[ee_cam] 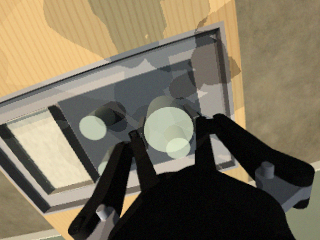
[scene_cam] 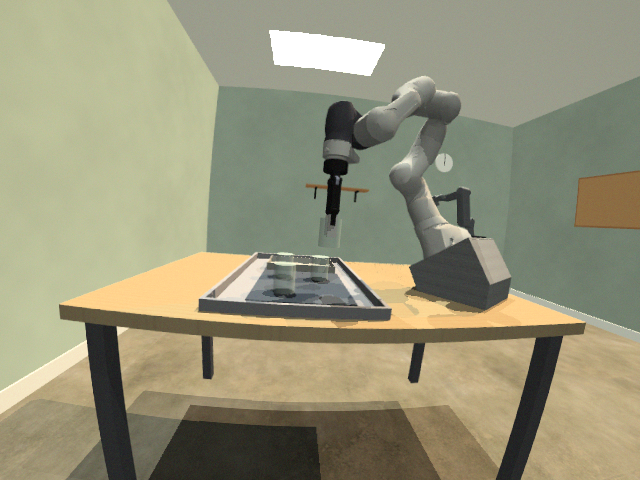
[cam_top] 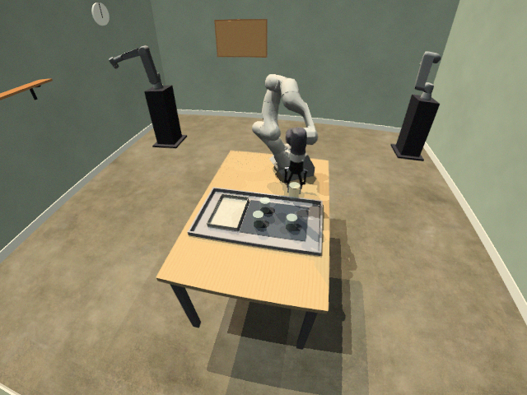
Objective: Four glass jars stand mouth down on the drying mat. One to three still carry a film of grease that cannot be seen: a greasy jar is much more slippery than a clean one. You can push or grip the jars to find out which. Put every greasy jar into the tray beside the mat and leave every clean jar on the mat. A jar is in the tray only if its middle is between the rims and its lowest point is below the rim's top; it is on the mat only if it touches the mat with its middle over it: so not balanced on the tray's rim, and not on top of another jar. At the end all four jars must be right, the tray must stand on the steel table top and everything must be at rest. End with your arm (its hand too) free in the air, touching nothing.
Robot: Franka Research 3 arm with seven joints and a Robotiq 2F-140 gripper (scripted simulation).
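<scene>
Right now my hand is 420 mm to the left of the pale tray, 200 mm above it and 60 mm short of it. From my hand the other things lie so: dark drying mat: 210 mm below, 100 mm to the right, 70 mm ahead; then rimmed steel top: 210 mm to the right, 210 mm below, 80 mm ahead.
</scene>
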